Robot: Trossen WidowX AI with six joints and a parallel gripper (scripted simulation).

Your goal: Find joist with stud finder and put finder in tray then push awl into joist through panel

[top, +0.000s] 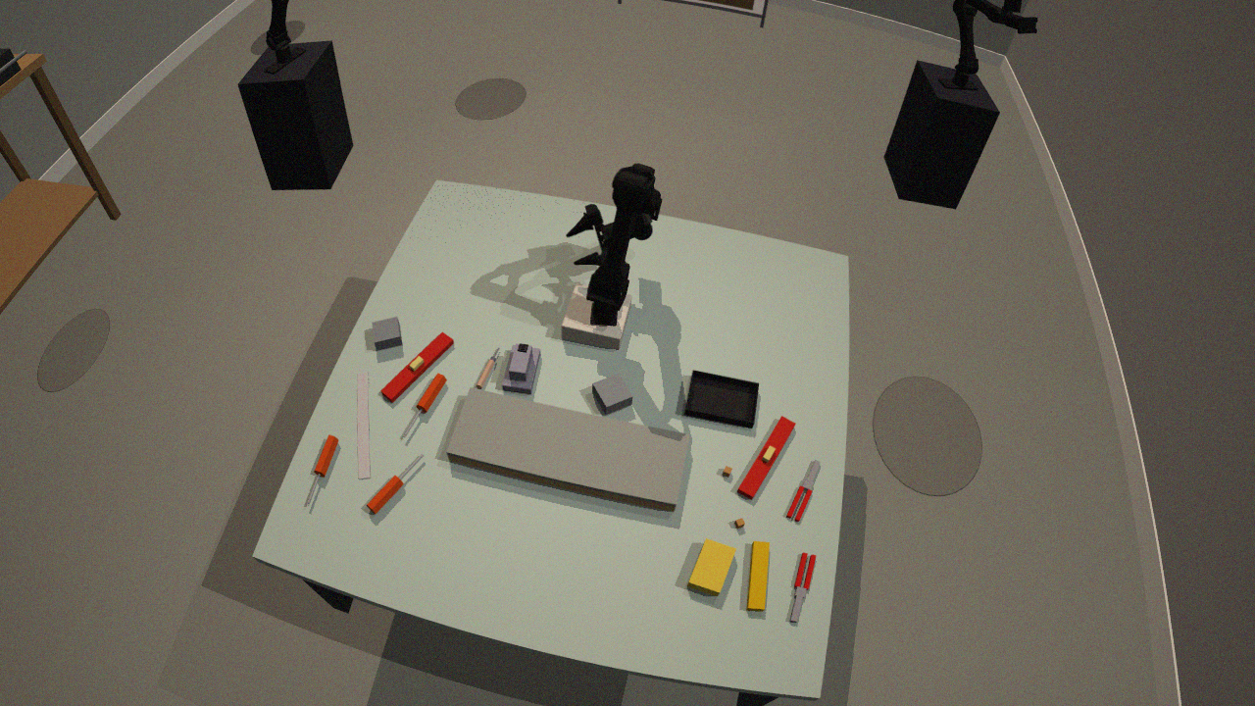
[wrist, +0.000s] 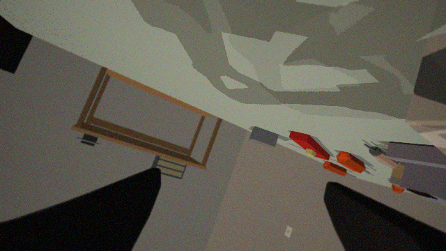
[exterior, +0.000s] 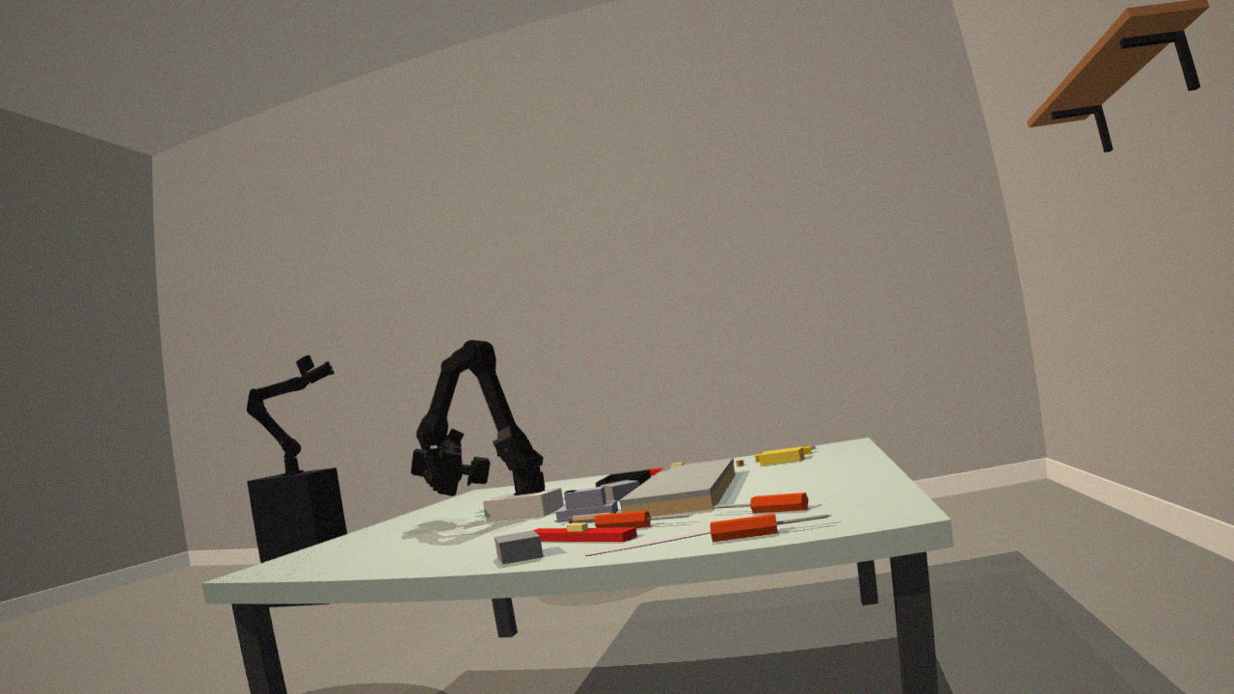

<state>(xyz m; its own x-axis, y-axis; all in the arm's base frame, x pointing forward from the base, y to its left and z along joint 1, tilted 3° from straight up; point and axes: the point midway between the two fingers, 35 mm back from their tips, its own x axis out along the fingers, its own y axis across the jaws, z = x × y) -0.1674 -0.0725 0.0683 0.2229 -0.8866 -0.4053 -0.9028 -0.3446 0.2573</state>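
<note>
Right now my gripper tip is 30 cm short of the grey stud finder, 9 cm to the left of it and 6 cm above it. The rest, counted from my gripper tip: dark tray (40 cm to the left, 36 cm ahead, 9 cm below); then white strip (51 cm ahead, 46 cm to the right, 10 cm below); then awl (31 cm ahead, 17 cm to the right, 10 cm below).
</note>
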